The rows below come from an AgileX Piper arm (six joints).
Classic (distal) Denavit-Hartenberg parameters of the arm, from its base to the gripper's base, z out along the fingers. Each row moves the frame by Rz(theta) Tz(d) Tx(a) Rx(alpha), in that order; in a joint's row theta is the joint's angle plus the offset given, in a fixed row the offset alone. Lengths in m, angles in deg.
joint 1: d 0.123; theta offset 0; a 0; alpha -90
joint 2: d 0; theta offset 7.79; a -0.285; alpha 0
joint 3: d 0; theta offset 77.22; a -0.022; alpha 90
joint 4: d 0.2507; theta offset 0; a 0; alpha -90
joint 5: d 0; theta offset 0; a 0; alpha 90
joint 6: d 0.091; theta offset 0; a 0; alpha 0
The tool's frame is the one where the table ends.
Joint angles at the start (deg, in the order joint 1, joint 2, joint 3, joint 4, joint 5, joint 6):
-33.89 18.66 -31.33 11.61 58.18 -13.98
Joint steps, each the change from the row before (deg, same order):
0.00 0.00 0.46 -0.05 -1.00 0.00
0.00 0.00 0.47 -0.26 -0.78 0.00
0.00 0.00 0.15 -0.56 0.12 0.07
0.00 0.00 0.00 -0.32 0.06 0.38
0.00 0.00 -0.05 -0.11 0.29 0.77
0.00 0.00 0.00 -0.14 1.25 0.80
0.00 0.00 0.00 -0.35 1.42 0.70
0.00 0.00 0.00 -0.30 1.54 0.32
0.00 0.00 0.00 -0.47 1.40 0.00
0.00 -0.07 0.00 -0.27 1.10 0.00
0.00 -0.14 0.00 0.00 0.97 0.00
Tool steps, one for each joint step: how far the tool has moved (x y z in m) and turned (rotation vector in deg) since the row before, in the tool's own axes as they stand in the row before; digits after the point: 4 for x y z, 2 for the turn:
0.0002 -0.0005 0.0018 0.22 -0.51 0.05
0.0006 -0.0007 0.0018 0.34 -0.24 -0.06
0.0009 -0.0007 0.0006 0.40 0.38 -0.22
0.0002 -0.0004 0.0000 0.25 0.12 0.20
0.0003 0.0000 -0.0002 0.03 0.25 0.70
0.0020 0.0003 0.0000 -0.15 1.25 0.72
0.0023 0.0000 0.0000 0.01 1.45 0.52
0.0025 0.0001 0.0000 -0.04 1.56 0.17
0.0023 -0.0002 0.0000 0.14 1.45 -0.22
0.0019 0.0000 -0.0002 0.04 1.06 -0.13
0.0017 0.0004 -0.0003 -0.17 0.81 -0.02

